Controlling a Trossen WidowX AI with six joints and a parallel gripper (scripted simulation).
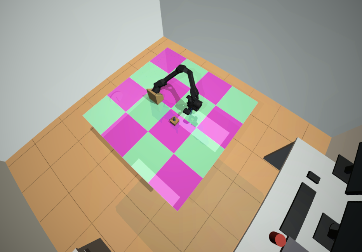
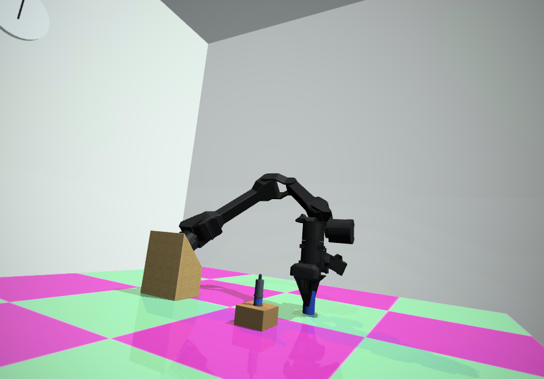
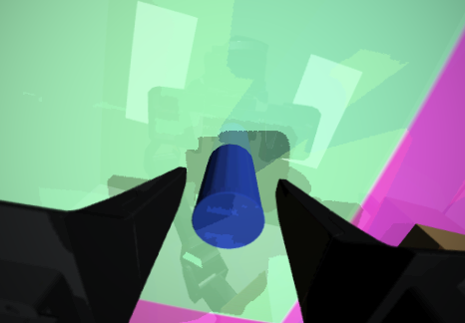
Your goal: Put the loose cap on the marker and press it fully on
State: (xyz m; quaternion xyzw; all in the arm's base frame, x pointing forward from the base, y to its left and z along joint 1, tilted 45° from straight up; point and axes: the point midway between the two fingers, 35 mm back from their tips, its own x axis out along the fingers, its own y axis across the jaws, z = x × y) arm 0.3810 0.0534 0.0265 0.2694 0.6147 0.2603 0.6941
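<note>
My gripper tip is now 60 mm past the wooden holder block and 180 mm to the left of it. Also, from my gripper tip: blue marker cap: 10 mm above.
</note>
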